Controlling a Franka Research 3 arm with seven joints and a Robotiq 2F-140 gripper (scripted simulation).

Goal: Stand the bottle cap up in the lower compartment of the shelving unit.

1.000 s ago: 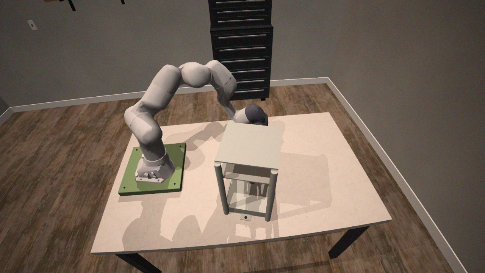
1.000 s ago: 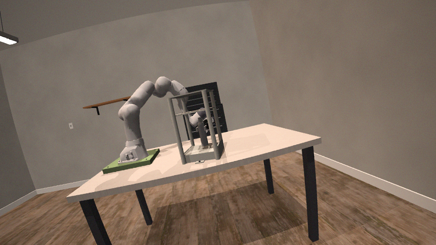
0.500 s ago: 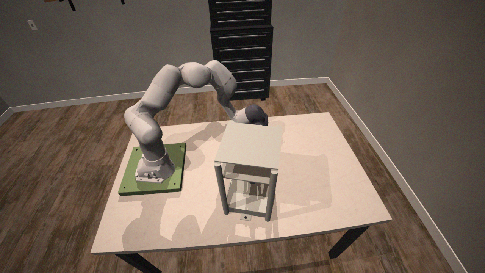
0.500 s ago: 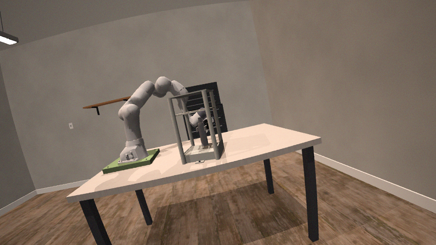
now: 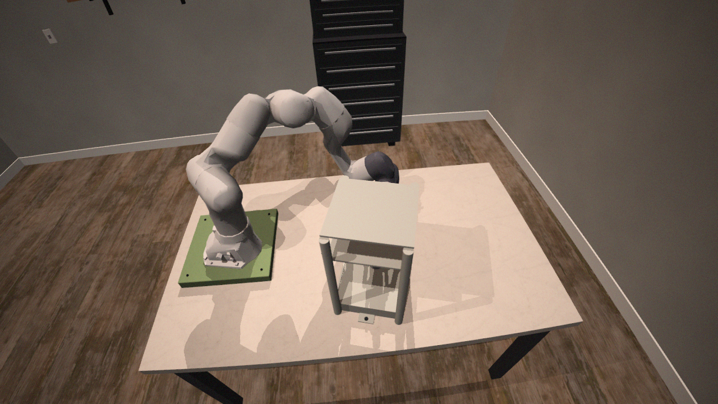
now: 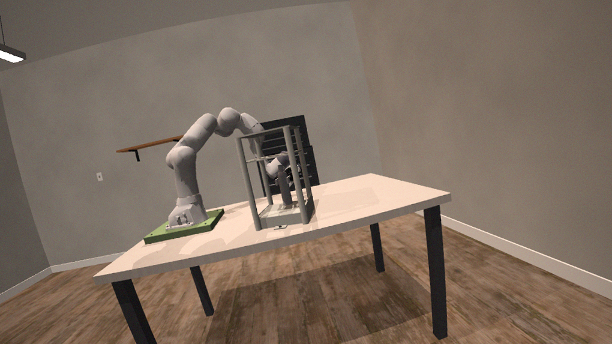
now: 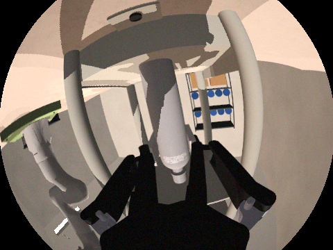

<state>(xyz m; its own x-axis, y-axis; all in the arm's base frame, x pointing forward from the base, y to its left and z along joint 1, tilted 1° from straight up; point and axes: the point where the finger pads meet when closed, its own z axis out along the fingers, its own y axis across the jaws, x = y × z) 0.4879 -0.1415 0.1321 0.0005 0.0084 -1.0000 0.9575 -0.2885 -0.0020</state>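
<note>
Right now the grey bottle is 10 mm above my hand. From my hand the other things lie so: shelving unit: 60 mm to the right, 30 mm above, 20 mm behind.
</note>
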